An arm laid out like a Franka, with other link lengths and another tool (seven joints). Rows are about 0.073 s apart.
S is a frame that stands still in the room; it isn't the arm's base.
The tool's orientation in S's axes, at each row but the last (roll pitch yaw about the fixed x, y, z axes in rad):
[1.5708, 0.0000, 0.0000]
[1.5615, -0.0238, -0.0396]
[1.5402, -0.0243, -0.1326]
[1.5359, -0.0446, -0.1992]
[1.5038, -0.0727, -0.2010]
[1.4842, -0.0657, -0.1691]
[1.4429, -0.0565, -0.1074]
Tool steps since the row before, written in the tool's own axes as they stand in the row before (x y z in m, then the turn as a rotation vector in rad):
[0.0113, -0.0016, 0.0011, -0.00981, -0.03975, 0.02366]
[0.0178, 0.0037, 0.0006, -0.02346, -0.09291, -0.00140]
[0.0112, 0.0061, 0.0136, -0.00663, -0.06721, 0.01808]
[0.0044, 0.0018, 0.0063, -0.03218, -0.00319, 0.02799]
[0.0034, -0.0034, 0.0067, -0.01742, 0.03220, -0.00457]
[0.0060, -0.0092, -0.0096, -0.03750, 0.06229, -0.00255]
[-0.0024, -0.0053, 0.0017, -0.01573, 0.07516, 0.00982]
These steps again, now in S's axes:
[0.0113, -0.0011, -0.0016, -0.00981, -0.02366, -0.03975]
[0.0177, -0.0013, 0.0041, -0.02120, 0.00138, -0.09345]
[0.0092, -0.0147, 0.0068, -0.00763, -0.01929, -0.06677]
[0.0030, -0.0070, 0.0022, -0.03697, -0.02119, -0.00364]
[0.0022, -0.0075, -0.0027, -0.01795, 0.01051, 0.03047]
[0.0080, 0.0075, -0.0096, -0.03955, 0.01480, 0.05924]
[-0.0024, -0.0021, -0.0052, -0.01989, 0.00199, 0.07479]

